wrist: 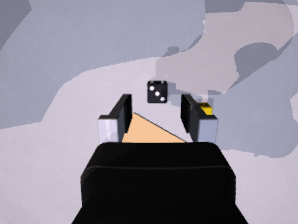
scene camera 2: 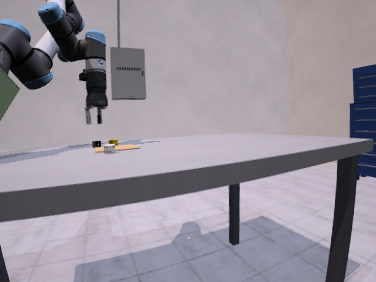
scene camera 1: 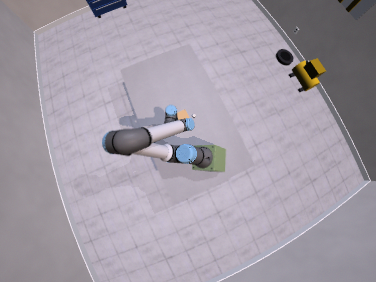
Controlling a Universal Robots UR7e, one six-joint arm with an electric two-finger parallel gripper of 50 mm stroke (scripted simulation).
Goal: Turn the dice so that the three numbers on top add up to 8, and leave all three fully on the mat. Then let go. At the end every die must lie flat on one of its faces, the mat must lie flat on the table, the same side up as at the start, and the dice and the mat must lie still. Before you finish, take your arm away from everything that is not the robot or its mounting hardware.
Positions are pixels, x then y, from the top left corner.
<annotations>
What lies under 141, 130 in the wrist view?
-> An orange mat.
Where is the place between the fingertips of my gripper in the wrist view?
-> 156, 106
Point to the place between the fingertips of my gripper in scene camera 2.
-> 94, 123
</annotations>
